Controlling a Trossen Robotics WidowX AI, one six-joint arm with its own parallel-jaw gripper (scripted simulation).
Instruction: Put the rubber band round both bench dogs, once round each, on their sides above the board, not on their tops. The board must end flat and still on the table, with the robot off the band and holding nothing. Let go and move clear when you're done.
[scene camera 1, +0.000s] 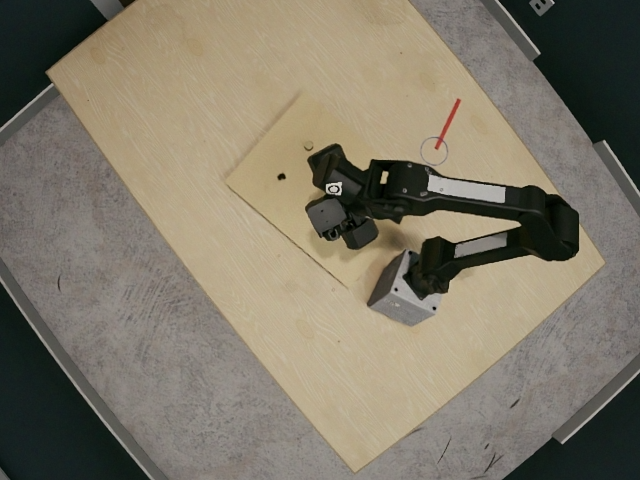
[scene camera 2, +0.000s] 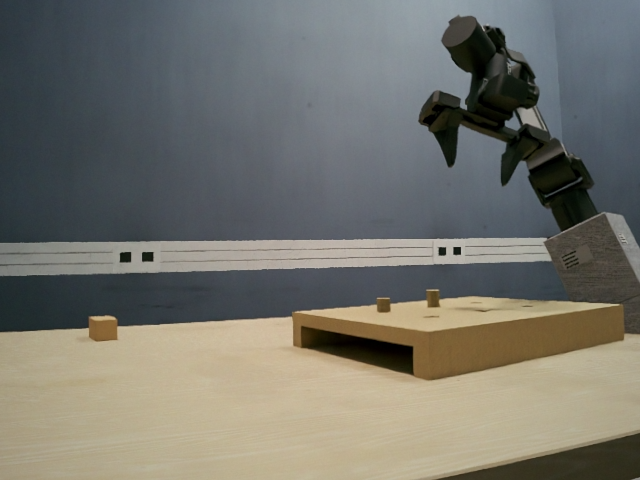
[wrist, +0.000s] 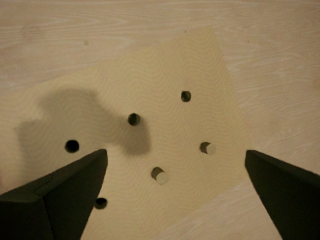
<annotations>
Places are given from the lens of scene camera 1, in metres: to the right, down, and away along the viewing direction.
my gripper (scene camera 1: 324, 195): 0.01, -0.09, 0.91
wooden board (scene camera 1: 306, 127): -0.03, -0.26, 1.10
</annotations>
